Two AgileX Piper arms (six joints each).
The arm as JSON. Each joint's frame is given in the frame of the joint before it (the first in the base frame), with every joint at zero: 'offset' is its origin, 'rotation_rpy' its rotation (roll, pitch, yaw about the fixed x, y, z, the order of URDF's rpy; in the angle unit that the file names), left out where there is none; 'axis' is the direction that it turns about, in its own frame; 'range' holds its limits. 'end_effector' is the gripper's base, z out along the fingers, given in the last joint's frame.
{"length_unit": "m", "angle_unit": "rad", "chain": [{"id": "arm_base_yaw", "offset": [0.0, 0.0, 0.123], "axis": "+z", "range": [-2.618, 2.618]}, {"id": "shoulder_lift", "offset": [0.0, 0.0, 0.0], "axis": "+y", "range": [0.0, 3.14]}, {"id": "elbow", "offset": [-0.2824, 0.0, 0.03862], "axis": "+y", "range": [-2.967, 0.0]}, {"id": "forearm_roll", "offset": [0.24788, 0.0, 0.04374], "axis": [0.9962, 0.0, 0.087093], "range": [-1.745, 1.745]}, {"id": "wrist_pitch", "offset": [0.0, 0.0, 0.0], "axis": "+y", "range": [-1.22, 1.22]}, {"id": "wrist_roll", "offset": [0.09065, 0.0, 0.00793], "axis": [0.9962, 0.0, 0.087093], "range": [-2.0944, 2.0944]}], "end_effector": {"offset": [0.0, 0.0, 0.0], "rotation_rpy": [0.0, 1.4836, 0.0]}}
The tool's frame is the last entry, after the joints.
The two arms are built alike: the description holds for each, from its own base.
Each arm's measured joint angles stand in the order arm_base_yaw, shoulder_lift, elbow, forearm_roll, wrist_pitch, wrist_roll.
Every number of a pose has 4 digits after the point. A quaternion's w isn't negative.
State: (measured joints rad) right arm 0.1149 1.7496 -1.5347 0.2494 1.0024 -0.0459; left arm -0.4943 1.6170 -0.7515 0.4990 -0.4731 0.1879
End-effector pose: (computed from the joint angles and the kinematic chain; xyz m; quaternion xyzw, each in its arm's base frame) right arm 0.3742 0.0622 0.3040 -0.0355 0.9685 0.1243 0.2127; left arm 0.2801 -0.1735 0.2120 0.4911 0.6548 -0.0486 0.5724
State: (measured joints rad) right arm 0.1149 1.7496 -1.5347 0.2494 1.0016 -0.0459; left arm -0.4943 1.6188 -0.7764 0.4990 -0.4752 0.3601
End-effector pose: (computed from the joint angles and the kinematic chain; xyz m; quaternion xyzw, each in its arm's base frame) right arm 0.3743 0.0622 0.3040 -0.0354 0.9684 0.1243 0.2131; left arm 0.2843 -0.1759 0.2185 0.5422 0.6037 0.0026 0.5844
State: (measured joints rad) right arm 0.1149 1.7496 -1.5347 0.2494 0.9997 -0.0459; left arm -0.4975 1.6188 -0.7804 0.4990 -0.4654 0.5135
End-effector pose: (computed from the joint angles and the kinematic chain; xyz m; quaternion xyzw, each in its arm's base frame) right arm 0.3744 0.0622 0.3041 -0.0353 0.9682 0.1243 0.2140; left arm 0.2845 -0.1767 0.2189 0.5883 0.5611 0.0481 0.5803
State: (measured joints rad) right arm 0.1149 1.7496 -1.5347 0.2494 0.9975 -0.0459; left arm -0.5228 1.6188 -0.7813 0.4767 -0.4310 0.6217
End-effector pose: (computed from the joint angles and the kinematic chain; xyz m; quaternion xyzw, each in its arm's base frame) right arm 0.3746 0.0622 0.3041 -0.0352 0.9680 0.1243 0.2151; left arm 0.2807 -0.1819 0.2167 0.6212 0.5367 0.0738 0.5662
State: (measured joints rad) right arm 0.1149 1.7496 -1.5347 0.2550 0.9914 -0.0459; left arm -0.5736 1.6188 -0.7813 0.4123 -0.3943 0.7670
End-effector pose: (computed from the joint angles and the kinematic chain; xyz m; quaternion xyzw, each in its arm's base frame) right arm 0.3751 0.0626 0.3045 -0.0338 0.9671 0.1269 0.2179; left arm 0.2728 -0.1929 0.2145 0.6561 0.5056 0.0970 0.5519
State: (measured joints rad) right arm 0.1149 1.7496 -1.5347 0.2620 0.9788 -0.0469; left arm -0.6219 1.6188 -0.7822 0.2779 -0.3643 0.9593
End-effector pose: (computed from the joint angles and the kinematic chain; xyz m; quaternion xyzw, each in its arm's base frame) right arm 0.3761 0.0631 0.3051 -0.0321 0.9654 0.1299 0.2238; left arm 0.2664 -0.2019 0.2134 0.6787 0.4819 0.1238 0.5402
